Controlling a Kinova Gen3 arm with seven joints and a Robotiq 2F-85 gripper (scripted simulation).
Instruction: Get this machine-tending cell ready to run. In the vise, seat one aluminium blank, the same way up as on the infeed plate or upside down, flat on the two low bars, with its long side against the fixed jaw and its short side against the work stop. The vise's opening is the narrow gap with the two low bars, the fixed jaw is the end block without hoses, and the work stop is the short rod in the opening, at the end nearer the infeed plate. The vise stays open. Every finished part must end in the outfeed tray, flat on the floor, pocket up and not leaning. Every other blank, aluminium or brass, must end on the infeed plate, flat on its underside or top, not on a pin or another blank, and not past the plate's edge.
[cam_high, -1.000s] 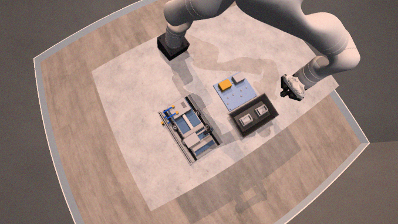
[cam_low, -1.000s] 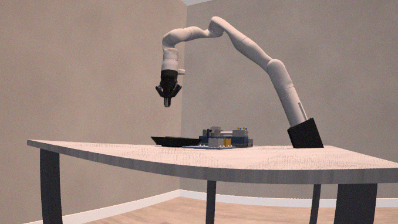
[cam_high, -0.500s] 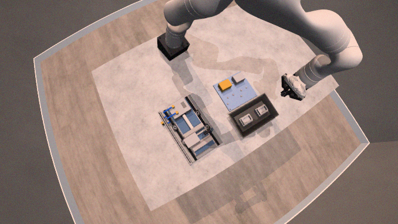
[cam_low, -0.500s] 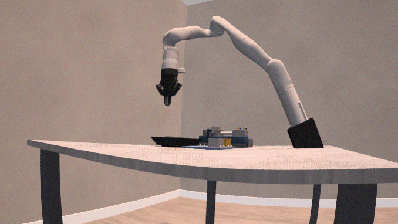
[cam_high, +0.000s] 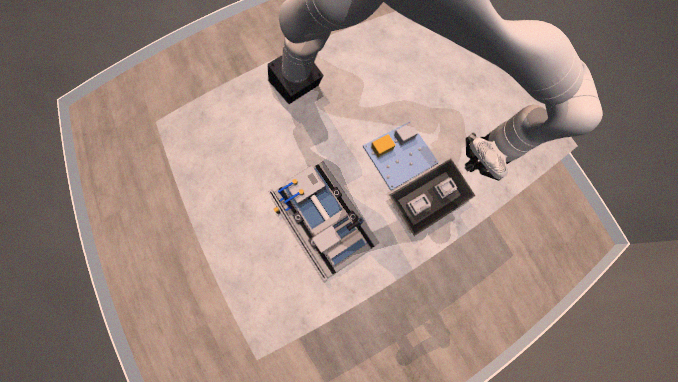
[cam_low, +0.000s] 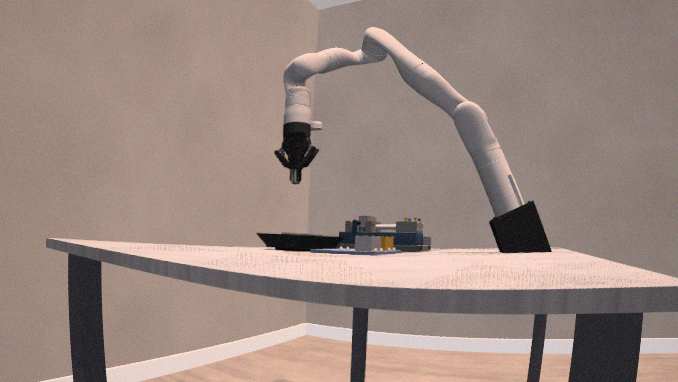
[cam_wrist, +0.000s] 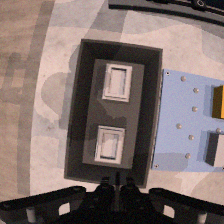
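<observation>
My hand is 400 mm to the left of the aluminium blank and 100 mm above it. Also, from my hand: blue vise base (380 mm to the right, 150 mm below, 70 mm behind); then brass blank (200 mm behind, 170 mm below, 120 mm to the right).
</observation>
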